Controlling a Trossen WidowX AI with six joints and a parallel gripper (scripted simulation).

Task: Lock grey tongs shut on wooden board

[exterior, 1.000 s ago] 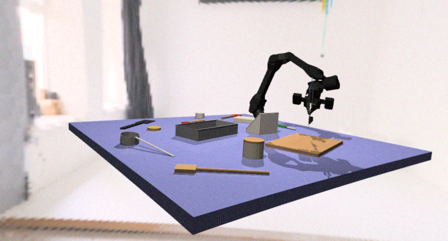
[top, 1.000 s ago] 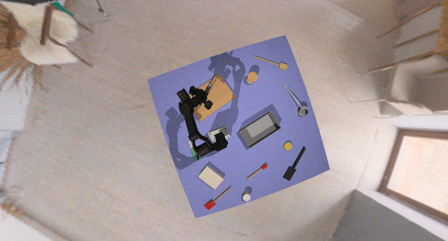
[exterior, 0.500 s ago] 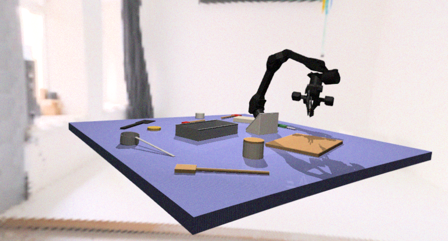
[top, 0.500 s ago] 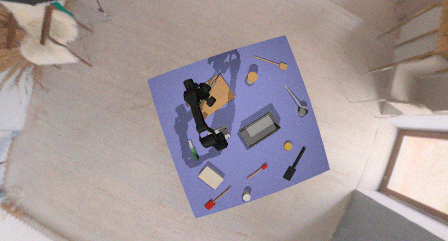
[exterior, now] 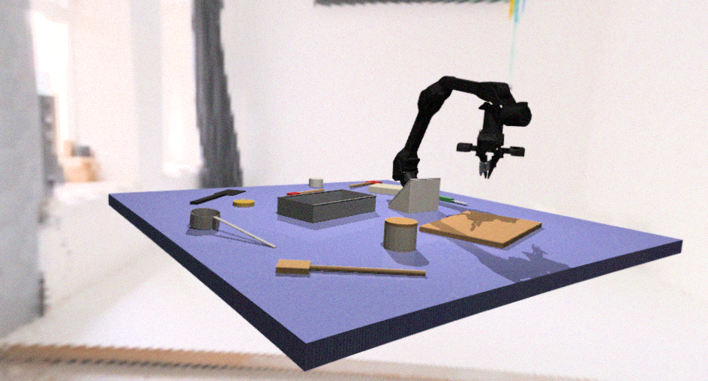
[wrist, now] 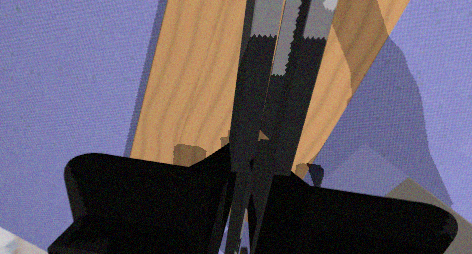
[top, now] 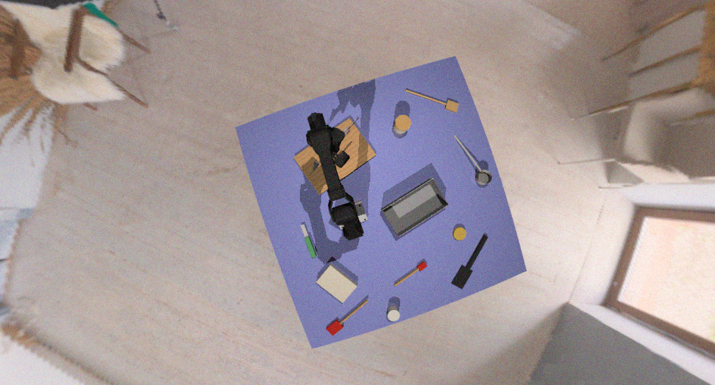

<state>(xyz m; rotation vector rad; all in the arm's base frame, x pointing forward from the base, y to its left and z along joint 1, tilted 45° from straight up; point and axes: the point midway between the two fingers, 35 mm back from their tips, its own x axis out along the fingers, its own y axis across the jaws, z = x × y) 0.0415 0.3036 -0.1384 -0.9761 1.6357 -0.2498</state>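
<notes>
The wooden board lies 15 cm below my gripper tip. The rest, counted from my gripper tip: wooden lid: 38 cm ahead, 2 cm to the left, 12 cm below; roasting tin: 28 cm ahead, 40 cm to the right, 13 cm below; cream block: 24 cm behind, 62 cm to the right, 14 cm below.
</notes>
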